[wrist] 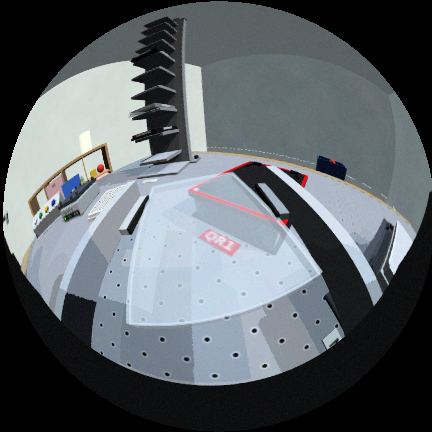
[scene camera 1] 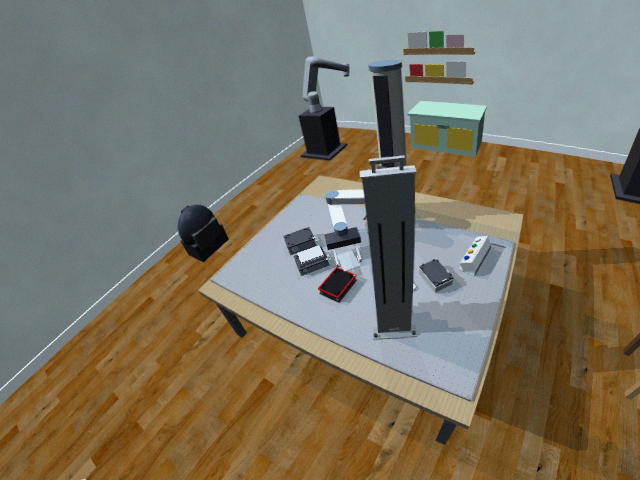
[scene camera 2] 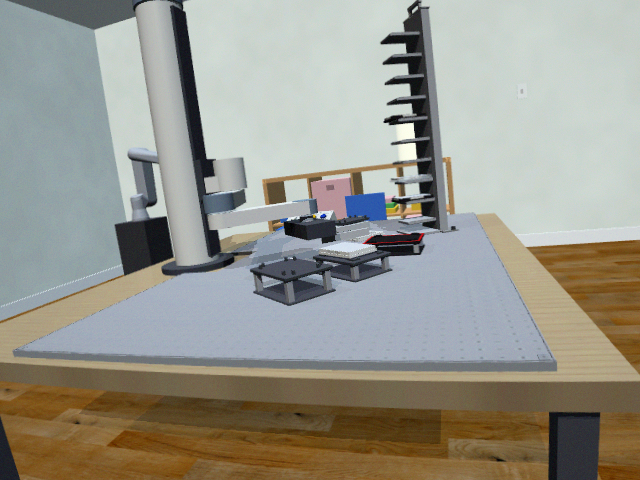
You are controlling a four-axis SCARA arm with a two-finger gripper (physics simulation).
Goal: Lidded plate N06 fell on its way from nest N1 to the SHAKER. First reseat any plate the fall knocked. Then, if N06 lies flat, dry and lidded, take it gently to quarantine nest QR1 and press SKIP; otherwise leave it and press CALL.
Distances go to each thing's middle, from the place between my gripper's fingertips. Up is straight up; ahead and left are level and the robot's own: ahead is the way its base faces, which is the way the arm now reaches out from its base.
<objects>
The clear lid (wrist: 208,248) lies 2 cm behind my hand, 2 cm to the right of it and 1 cm below it. Also, from my hand: quarantine nest (wrist: 252,174) (11 cm ahead, 1 cm to the right, 4 cm below); then black shaker (scene camera 1: 437,277) (12 cm behind, 41 cm to the left, 4 cm below).
</objects>
